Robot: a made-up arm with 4 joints.
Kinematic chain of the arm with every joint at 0, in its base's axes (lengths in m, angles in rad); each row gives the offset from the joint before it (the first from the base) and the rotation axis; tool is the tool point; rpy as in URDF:
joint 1: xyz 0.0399 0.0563 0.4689 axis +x
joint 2: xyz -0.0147 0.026 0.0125 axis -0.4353 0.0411 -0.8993
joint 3: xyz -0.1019 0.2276 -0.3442 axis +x
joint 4: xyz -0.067 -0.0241 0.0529 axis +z
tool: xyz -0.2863 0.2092 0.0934 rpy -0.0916 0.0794 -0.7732
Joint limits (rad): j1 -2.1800..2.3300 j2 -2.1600..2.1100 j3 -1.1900..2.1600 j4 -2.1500..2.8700
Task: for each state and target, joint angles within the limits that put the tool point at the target. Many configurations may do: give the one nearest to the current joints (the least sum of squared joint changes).
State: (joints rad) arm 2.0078 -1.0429 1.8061 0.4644
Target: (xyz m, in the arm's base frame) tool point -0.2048 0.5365 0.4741
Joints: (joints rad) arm 2.1969 -1.5598 1.9008 0.1684
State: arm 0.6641 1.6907 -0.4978 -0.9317
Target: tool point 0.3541 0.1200 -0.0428
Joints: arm 0.4905 1.8765 -0.2138 -1.2391
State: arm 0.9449 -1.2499 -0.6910 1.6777
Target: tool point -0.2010 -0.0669 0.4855
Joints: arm 0.5750 -1.2620 -1.1006 2.1737
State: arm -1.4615 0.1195 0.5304 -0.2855
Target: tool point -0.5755 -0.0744 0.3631
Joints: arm -1.6935 -0.6114 0.1427 0.1074
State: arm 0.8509 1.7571 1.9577 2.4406
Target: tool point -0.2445 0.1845 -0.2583
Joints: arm 0.3665 2.1100 1.8766 2.0674
